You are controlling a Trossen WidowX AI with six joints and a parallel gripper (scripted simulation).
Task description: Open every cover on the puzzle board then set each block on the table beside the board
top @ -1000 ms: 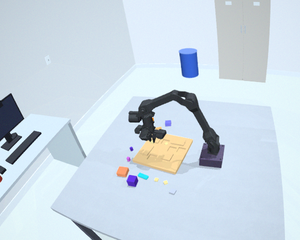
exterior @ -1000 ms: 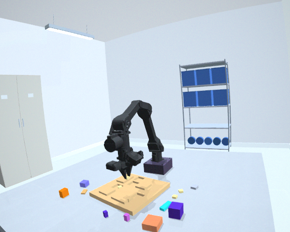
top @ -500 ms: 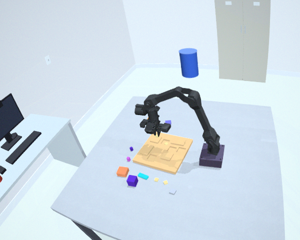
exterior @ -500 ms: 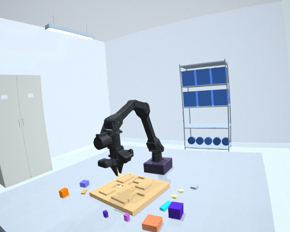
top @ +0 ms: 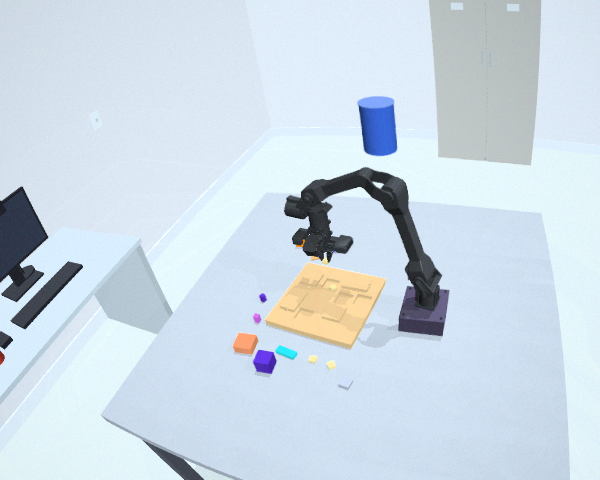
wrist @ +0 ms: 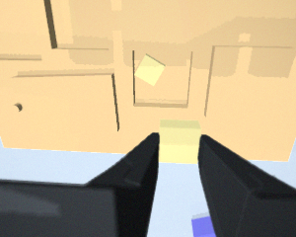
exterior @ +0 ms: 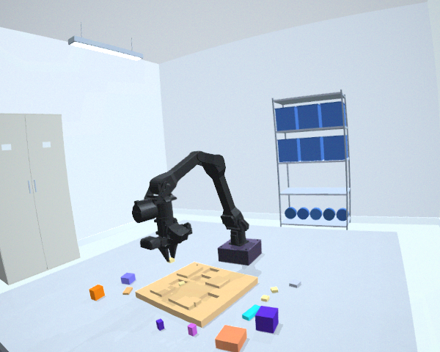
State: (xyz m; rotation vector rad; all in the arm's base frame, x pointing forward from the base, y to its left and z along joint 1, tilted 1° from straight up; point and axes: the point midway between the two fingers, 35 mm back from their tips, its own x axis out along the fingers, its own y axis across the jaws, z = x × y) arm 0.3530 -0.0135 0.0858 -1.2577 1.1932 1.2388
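My gripper tip is 90 mm above the puzzle board, 70 mm to the right of it and 30 mm past it. The rest, counted from my gripper tip: purple block: 170 mm ahead, 150 mm to the left, 100 mm below; then lilac block: 190 mm to the right, 100 mm below, 70 mm ahead; then orange block: 210 mm ahead, 170 mm to the right, 90 mm below.
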